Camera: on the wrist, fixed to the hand. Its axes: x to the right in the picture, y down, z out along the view.
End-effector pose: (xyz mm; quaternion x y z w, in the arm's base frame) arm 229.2 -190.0 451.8 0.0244 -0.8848 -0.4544 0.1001
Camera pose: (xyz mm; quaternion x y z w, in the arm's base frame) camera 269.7 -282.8 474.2 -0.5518 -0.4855 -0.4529 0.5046
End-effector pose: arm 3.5 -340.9 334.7 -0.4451 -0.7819 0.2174 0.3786
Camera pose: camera 67.3 -378.5 407.2 -0.9575 -0.2236 0.1509 0.1020
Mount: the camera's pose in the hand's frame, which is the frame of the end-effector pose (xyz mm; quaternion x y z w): -23.7 -34.3 -94.9 -0.2477 0.1361 0.6841 0.6724
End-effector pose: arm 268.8 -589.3 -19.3 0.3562 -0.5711 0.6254 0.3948
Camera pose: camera 310.5 -495.6 -34.6 -0.3341 -0.7289 0.5976 0.0036
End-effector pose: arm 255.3 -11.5 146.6 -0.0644 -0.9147 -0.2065 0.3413
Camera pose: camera 321.1 -82.1 184.4 -0.7255 -0.4734 -0.1407 0.4793
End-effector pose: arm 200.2 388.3 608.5 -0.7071 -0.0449 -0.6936 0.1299
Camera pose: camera 99.1 400.7 589.5 -0.4440 0.6430 -0.4849 0.3928
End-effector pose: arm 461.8 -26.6 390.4 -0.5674 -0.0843 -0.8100 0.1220
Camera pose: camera 374.2 -17.5 335.7 -0.3592 0.5487 -0.5593 0.5071
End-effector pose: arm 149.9 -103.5 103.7 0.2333 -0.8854 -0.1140 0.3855
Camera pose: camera 245.0 -123.4 139.9 -0.5288 -0.6743 -0.0005 0.5155
